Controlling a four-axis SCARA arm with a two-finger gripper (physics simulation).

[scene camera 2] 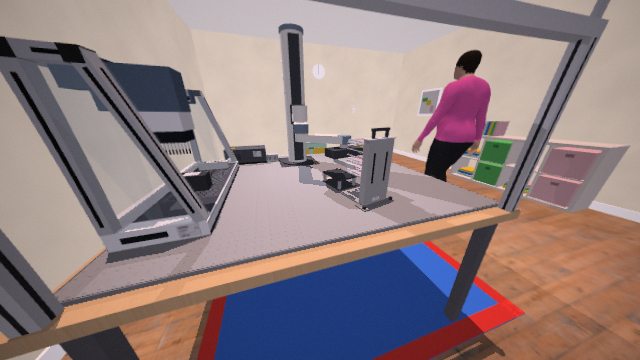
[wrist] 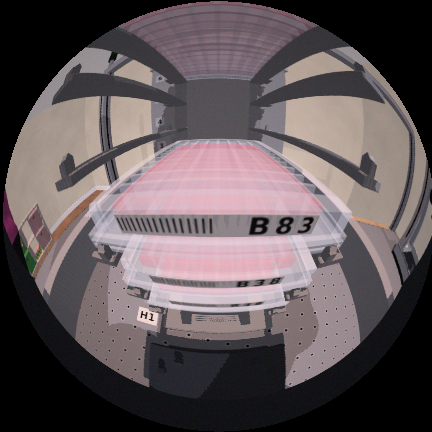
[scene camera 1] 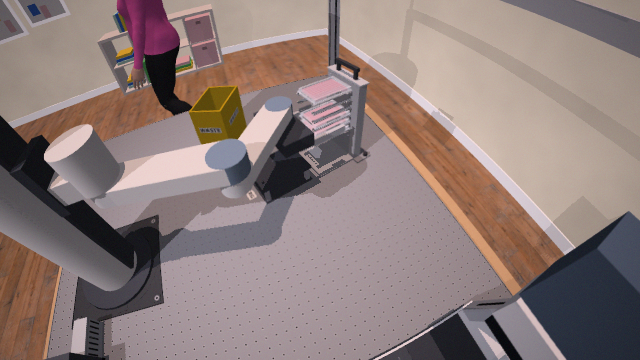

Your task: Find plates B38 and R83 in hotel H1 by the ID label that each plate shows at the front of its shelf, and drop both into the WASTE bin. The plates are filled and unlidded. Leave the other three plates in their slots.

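Frame: origin at the arm's base, x ahead, y left, z up, level; millimetres.
Seen in the pictures: gripper, fingertip midpoint: (wrist: 218, 175); arm's base, origin of the base link: (scene camera 2: 297, 162) (scene camera 1: 120, 269).
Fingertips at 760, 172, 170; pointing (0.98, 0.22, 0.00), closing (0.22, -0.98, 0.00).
Note:
Pixels of each thing's top centre, then the offset from my fingertips to it, as dx, dy, dz.
- plate B38, middle of its top: (wrist: 217, 190) (scene camera 1: 324, 119) -18, -3, -4
- lower plate, middle of its top: (wrist: 217, 223) -18, -3, -32
- top plate, middle of its top: (wrist: 217, 40) (scene camera 1: 324, 87) (scene camera 2: 365, 139) -18, -3, +109
- yellow WASTE bin, middle of its top: (scene camera 1: 213, 98) -325, +221, +43
- black RG nest, middle of its top: (scene camera 1: 277, 163) (scene camera 2: 339, 171) -188, -43, -87
Hotel H1 (scene camera 1: 358, 120) (scene camera 2: 376, 172) holds plates with pink contents. In the wrist view, plate B83 (wrist: 220, 220) is large in front, plate B38 (wrist: 215, 280) is under it, and a lower plate (wrist: 215, 303) has a partly hidden label that I cannot read surely. The top plate (scene camera 1: 325, 89) (wrist: 220, 40) sits above a gap. No label reading R83 can be made out. My gripper (scene camera 1: 327, 126) (wrist: 220, 192) is open at the hotel's front, its fingers along both sides of the plates; the fingertips are hidden behind plate B83. The yellow WASTE bin (scene camera 1: 216, 122) stands behind the arm.
The black RG nest (scene camera 1: 287, 182) (scene camera 2: 340, 177) (wrist: 215, 370) stands on the table in front of the hotel, under my gripper. A large framed machine (scene camera 1: 580, 295) (scene camera 2: 145, 125) stands at the table's other end. A person (scene camera 1: 155, 50) (scene camera 2: 460, 110) is beyond the table.

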